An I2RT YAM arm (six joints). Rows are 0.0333 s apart.
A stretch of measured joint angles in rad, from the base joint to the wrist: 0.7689, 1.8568, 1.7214, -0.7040, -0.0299, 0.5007; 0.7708, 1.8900, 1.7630, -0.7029, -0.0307, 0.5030; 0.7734, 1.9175, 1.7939, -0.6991, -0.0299, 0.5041; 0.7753, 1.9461, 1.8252, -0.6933, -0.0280, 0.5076; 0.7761, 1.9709, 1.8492, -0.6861, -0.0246, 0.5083; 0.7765, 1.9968, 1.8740, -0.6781, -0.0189, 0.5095; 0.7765, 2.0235, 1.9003, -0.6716, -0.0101, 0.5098; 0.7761, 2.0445, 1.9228, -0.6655, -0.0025, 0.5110; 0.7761, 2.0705, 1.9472, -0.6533, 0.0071, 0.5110; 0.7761, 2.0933, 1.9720, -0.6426, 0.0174, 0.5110; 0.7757, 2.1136, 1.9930, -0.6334, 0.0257, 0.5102; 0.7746, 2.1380, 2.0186, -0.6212, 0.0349, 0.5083
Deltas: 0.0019, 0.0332, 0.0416, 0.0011, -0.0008, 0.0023; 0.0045, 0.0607, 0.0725, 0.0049, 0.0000, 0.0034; 0.0064, 0.0893, 0.1038, 0.0107, 0.0019, 0.0069; 0.0072, 0.1141, 0.1278, 0.0179, 0.0053, 0.0076; 0.0076, 0.1400, 0.1526, 0.0259, 0.0110, 0.0088; 0.0076, 0.1667, 0.1789, 0.0324, 0.0198, 0.0091; 0.0072, 0.1877, 0.2014, 0.0385, 0.0274, 0.0103; 0.0072, 0.2137, 0.2258, 0.0507, 0.0370, 0.0103; 0.0072, 0.2365, 0.2506, 0.0614, 0.0473, 0.0103; 0.0068, 0.2568, 0.2716, 0.0706, 0.0556, 0.0095; 0.0057, 0.2812, 0.2972, 0.0828, 0.0648, 0.0076
